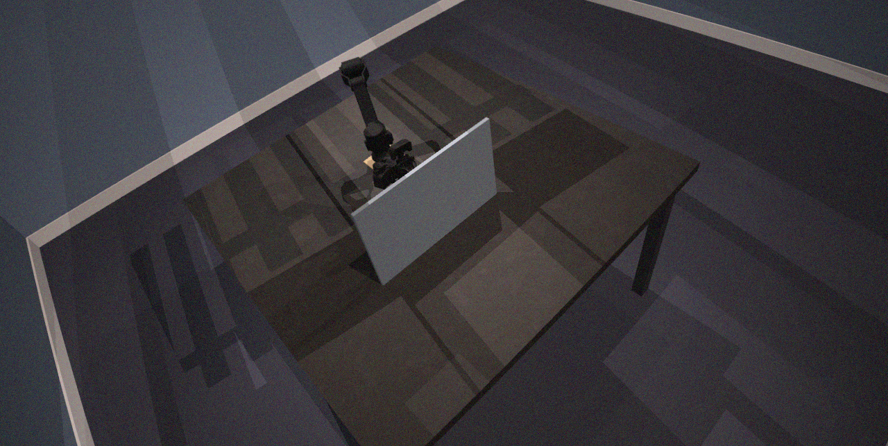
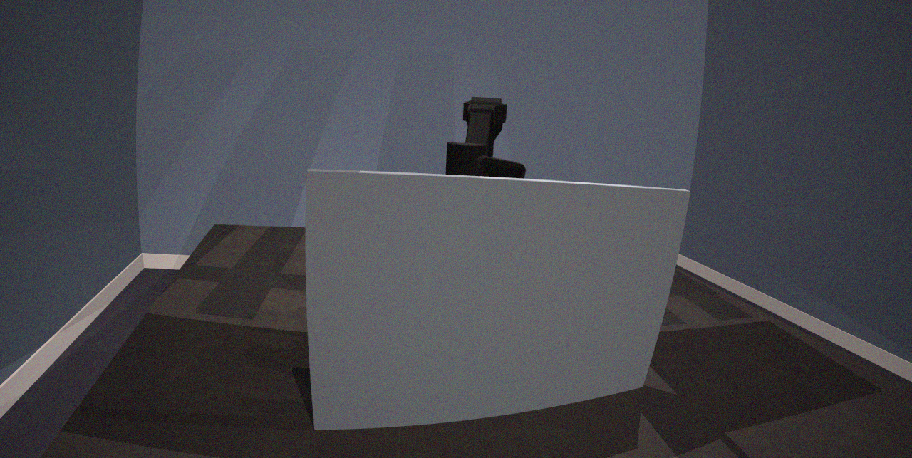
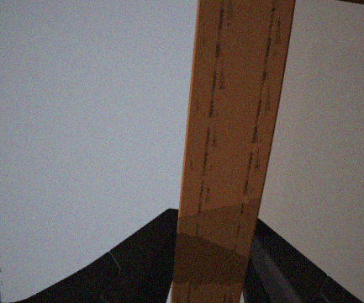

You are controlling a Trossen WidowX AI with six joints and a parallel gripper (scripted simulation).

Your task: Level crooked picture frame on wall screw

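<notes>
The wooden picture frame lies 1 cm ahead of my gripper tip, 1 cm to the right of it and 5 cm below it. From my gripper tip the other things lie so: grey wall panel 1 cm ahead, 1 cm to the left, 7 cm below.
</notes>
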